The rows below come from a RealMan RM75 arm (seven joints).
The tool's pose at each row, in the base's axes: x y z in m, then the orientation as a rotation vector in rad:
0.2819, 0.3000, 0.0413, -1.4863, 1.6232, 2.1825
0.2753, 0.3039, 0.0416, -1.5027, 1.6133, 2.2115
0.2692, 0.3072, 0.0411, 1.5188, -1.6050, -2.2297
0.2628, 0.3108, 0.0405, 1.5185, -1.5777, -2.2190
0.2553, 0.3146, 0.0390, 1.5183, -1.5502, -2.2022
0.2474, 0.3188, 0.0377, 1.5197, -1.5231, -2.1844
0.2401, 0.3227, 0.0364, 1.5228, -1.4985, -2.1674
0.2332, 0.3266, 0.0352, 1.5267, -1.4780, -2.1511
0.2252, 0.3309, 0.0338, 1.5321, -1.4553, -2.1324
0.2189, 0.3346, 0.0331, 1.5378, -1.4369, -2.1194
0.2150, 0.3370, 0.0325, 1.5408, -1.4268, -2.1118
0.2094, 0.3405, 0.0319, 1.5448, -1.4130, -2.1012
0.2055, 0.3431, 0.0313, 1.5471, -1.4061, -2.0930
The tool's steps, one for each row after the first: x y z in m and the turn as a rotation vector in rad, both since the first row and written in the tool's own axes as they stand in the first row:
0.0015, 0.0020, 0.0073, -0.0254, 0.0103, 0.0080
0.0036, 0.0034, 0.0137, -0.0454, 0.0229, 0.0152
0.0058, 0.0047, 0.0207, -0.0648, 0.0372, 0.0221
0.0091, 0.0059, 0.0284, -0.0845, 0.0557, 0.0317
0.0122, 0.0073, 0.0368, -0.1037, 0.0752, 0.0404
0.0152, 0.0085, 0.0445, -0.1206, 0.0938, 0.0473
0.0180, 0.0095, 0.0520, -0.1345, 0.1111, 0.0530
0.0212, 0.0108, 0.0605, -0.1496, 0.1310, 0.0586
0.0234, 0.0120, 0.0674, -0.1615, 0.1458, 0.0611
0.0247, 0.0126, 0.0718, -0.1681, 0.1543, 0.0627
0.0265, 0.0135, 0.0781, -0.1771, 0.1660, 0.0649
0.0278, 0.0140, 0.0826, -0.1815, 0.1739, 0.0672

